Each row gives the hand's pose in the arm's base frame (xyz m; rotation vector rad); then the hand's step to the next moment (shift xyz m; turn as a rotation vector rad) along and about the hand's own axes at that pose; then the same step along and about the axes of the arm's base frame.
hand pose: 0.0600 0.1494 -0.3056 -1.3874 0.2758 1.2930
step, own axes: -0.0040 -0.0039 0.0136 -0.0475 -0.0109 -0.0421
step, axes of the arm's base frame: -0.0055 0.0103 0.0090 0.0130 -0.0543 0.0321
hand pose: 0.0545 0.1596 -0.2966 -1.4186 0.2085 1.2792
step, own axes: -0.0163 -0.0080 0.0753 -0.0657 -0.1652 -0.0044
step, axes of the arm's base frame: -0.0425 0.0537 0.0362 0.0980 0.0167 0.1475
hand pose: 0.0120 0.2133 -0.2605 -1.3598 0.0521 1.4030
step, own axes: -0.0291 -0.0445 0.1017 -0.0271 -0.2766 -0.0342
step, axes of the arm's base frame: -0.0450 0.0663 0.0822 0.2059 0.0630 0.1790
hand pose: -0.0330 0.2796 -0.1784 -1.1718 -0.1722 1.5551
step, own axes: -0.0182 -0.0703 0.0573 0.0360 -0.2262 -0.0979
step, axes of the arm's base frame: 0.0023 0.0372 0.0847 0.2269 0.0665 0.0784
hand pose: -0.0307 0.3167 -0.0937 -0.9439 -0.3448 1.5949
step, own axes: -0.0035 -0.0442 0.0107 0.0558 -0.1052 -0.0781
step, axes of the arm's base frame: 0.0224 0.0114 0.0381 0.1300 0.0581 0.0011
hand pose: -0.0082 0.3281 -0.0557 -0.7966 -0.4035 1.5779
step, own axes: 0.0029 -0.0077 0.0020 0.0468 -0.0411 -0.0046
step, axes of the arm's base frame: 0.0042 0.0045 0.0058 0.0329 0.0517 0.0121
